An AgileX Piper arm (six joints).
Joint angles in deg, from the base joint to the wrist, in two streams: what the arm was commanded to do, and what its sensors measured. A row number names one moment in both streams.
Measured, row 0: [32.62, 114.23, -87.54, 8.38, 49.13, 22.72]
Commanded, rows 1 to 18: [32.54, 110.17, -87.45, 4.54, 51.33, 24.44]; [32.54, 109.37, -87.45, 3.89, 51.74, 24.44]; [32.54, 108.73, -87.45, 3.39, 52.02, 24.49]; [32.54, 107.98, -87.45, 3.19, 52.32, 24.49]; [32.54, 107.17, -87.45, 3.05, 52.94, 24.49]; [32.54, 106.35, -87.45, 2.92, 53.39, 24.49]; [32.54, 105.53, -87.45, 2.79, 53.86, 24.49]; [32.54, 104.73, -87.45, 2.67, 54.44, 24.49]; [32.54, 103.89, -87.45, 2.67, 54.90, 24.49]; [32.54, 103.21, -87.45, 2.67, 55.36, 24.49]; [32.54, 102.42, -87.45, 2.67, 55.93, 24.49]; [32.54, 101.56, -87.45, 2.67, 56.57, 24.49]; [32.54, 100.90, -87.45, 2.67, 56.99, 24.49]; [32.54, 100.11, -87.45, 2.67, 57.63, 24.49]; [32.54, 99.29, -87.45, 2.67, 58.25, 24.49]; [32.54, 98.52, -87.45, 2.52, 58.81, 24.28]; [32.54, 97.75, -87.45, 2.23, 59.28, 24.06]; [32.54, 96.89, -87.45, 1.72, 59.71, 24.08]
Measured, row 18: [32.62, 100.16, -87.54, 3.70, 57.51, 24.43]
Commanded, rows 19 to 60: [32.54, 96.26, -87.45, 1.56, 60.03, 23.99]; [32.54, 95.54, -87.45, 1.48, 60.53, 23.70]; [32.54, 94.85, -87.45, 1.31, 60.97, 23.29]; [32.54, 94.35, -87.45, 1.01, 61.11, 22.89]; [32.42, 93.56, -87.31, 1.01, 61.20, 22.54]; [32.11, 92.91, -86.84, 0.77, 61.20, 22.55]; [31.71, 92.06, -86.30, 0.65, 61.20, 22.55]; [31.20, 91.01, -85.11, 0.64, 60.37, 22.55]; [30.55, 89.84, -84.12, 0.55, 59.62, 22.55]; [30.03, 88.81, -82.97, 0.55, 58.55, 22.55]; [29.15, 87.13, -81.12, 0.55, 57.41, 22.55]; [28.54, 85.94, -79.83, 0.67, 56.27, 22.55]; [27.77, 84.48, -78.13, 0.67, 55.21, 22.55]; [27.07, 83.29, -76.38, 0.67, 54.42, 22.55]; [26.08, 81.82, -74.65, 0.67, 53.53, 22.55]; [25.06, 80.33, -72.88, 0.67, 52.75, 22.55]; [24.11, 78.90, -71.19, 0.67, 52.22, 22.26]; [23.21, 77.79, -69.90, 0.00, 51.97, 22.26]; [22.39, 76.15, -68.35, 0.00, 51.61, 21.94]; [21.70, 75.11, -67.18, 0.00, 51.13, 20.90]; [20.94, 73.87, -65.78, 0.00, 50.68, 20.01]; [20.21, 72.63, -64.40, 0.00, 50.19, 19.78]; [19.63, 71.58, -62.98, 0.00, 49.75, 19.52]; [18.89, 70.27, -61.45, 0.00, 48.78, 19.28]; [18.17, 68.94, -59.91, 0.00, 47.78, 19.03]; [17.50, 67.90, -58.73, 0.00, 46.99, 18.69]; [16.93, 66.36, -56.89, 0.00, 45.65, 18.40]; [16.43, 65.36, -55.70, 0.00, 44.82, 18.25]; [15.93, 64.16, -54.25, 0.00, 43.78, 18.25]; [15.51, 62.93, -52.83, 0.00, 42.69, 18.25]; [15.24, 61.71, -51.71, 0.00, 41.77, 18.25]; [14.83, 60.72, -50.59, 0.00, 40.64, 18.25]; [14.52, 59.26, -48.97, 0.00, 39.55, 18.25]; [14.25, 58.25, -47.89, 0.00, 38.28, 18.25]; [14.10, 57.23, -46.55, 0.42, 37.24, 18.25]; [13.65, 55.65, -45.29, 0.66, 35.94, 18.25]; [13.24, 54.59, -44.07, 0.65, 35.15, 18.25]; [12.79, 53.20, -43.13, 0.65, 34.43, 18.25]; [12.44, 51.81, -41.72, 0.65, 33.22, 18.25]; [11.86, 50.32, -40.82, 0.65, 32.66, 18.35]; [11.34, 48.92, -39.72, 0.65, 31.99, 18.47]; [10.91, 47.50, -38.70, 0.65, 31.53, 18.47]
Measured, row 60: [12.75, 52.59, -42.37, 0.82, 34.86, 19.07]
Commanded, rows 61 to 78: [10.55, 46.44, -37.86, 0.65, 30.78, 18.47]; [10.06, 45.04, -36.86, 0.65, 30.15, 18.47]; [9.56, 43.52, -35.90, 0.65, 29.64, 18.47]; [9.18, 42.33, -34.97, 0.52, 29.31, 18.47]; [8.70, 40.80, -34.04, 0.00, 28.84, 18.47]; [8.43, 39.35, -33.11, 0.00, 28.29, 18.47]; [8.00, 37.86, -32.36, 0.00, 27.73, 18.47]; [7.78, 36.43, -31.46, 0.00, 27.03, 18.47]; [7.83, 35.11, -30.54, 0.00, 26.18, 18.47]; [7.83, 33.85, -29.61, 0.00, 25.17, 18.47]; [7.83, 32.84, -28.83, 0.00, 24.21, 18.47]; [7.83, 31.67, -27.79, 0.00, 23.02, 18.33]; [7.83, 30.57, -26.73, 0.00, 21.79, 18.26]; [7.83, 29.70, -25.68, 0.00, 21.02, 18.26]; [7.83, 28.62, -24.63, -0.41, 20.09, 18.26]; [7.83, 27.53, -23.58, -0.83, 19.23, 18.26]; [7.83, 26.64, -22.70, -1.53, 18.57, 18.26]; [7.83, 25.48, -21.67, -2.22, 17.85, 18.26]
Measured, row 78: [8.00, 29.16, -25.24, 0.33, 21.63, 19.07]
